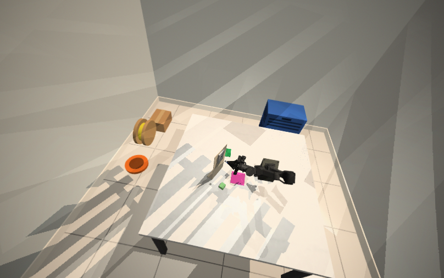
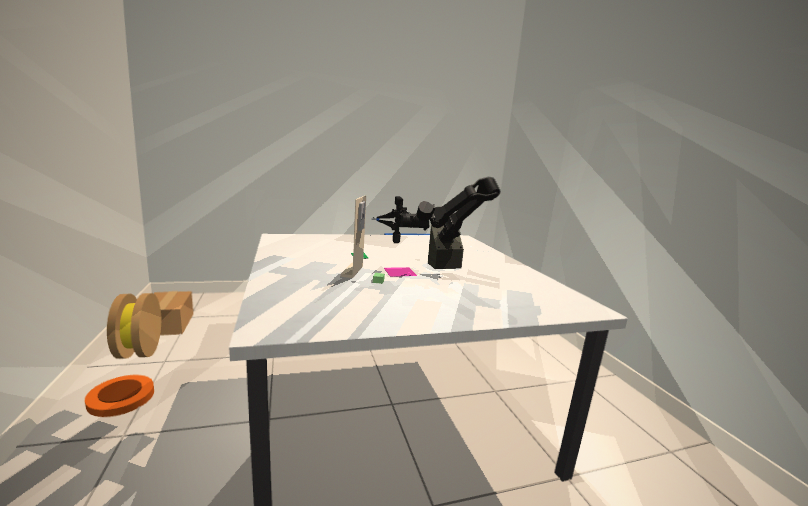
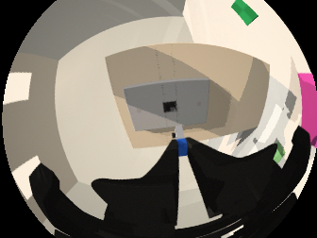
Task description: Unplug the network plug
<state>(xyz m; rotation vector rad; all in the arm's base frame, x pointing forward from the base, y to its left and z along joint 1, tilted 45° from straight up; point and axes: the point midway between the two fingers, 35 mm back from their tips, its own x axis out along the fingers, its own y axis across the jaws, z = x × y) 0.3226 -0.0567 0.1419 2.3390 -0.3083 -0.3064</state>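
Right now the magenta marked square is 24 cm below my gripper tip, 13 cm behind it and 1 cm to the right of it. The rest, counted from my gripper tip: upright panel 9 cm below, 6 cm ahead, 5 cm to the right; green cube 22 cm below, 9 cm to the left, 1 cm ahead; blue network plug right at my gripper tip.
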